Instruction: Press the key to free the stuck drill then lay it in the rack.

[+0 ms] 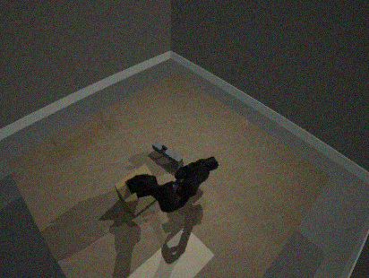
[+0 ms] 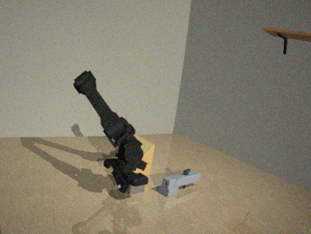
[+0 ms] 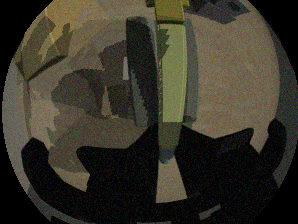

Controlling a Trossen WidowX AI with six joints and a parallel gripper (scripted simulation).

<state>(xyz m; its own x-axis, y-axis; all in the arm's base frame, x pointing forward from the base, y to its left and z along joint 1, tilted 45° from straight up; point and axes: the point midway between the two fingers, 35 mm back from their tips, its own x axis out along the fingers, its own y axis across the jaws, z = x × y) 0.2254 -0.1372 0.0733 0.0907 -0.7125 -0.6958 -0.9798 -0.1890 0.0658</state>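
The drill lies 1 cm behind my gripper tip, 4 cm to the left of it and 4 cm above it. The rest, counted from my gripper tip: rack (1 cm behind, 5 cm to the left, 1 cm above); key (2 cm ahead, 25 cm to the left, 5 cm above); grey block (3 cm ahead, 23 cm to the left, 3 cm above).
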